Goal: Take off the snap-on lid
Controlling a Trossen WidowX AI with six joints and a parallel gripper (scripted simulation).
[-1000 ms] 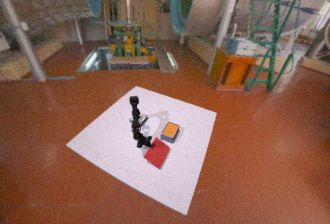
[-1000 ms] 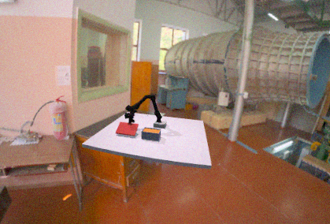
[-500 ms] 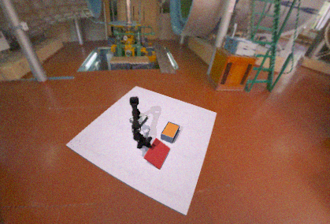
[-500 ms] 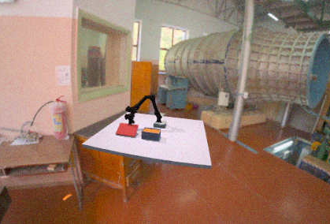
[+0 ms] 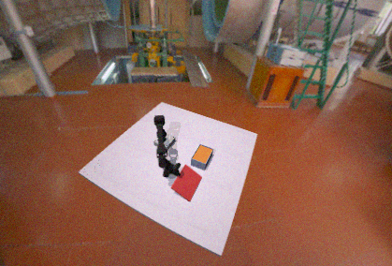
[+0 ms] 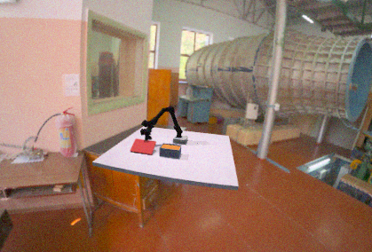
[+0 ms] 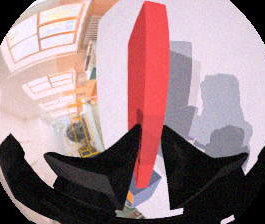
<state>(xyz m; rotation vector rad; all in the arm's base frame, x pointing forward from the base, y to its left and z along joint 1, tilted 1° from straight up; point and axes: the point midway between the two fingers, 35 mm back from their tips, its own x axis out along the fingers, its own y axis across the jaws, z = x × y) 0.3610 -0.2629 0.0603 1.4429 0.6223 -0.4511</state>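
The red lid lies 70 mm ahead of my gripper tip, 10 mm to the left of it and 30 mm below it. Also, from my gripper tip: storage box 40 mm ahead, 300 mm to the left, 40 mm below.
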